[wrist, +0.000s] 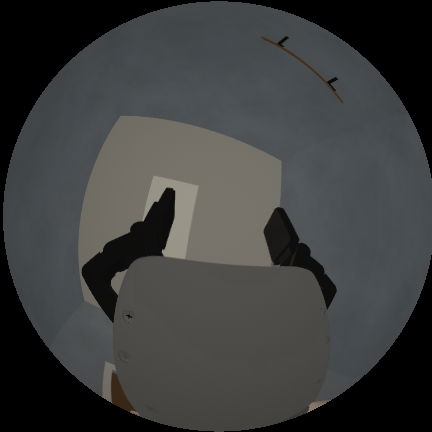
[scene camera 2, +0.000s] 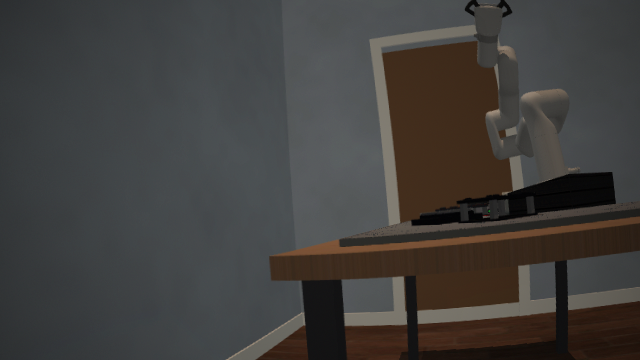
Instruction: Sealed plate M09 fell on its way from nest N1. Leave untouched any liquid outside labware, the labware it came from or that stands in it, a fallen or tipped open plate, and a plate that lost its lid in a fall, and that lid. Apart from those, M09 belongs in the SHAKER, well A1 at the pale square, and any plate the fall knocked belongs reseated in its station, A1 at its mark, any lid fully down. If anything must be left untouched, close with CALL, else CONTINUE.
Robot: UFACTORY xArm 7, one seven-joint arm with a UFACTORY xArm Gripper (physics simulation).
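Where they show: gripper, fingertip midpoint: (wrist: 224,210); arm's base at its link origin: (scene camera 2: 554,183).
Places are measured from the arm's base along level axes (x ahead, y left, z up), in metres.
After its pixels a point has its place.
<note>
My gripper (scene camera 2: 488,2) (wrist: 224,210) {z 0.678, x 0.104, y 0.068 m} is raised high above the table and points up, its two black fingers wide apart with nothing between them. In the scene view, low dark equipment (scene camera 2: 450,216) {z -0.063, x 0.338, y 0.285 m} with several grey upright posts and a small green light sits on a grey board. It is seen almost edge-on and very dark, so plate M09, nest N1, the shaker, other plates, lids and any liquid cannot be told apart. The wrist view faces the ceiling and shows no labware.
A long black sloped box (scene camera 2: 575,191) {z -0.034, x -0.026, y 0.172 m} stands on the grey board (scene camera 2: 380,239) {z -0.085, x 0.432, y 0.653 m} at the right, near the arm's base. The board lies on a wooden table (scene camera 2: 350,266) {z -0.112, x 0.442, y 0.785 m}. A brown door (scene camera 2: 440,130) is behind the arm. A pale ceiling panel (wrist: 230,170) shows above the gripper.
</note>
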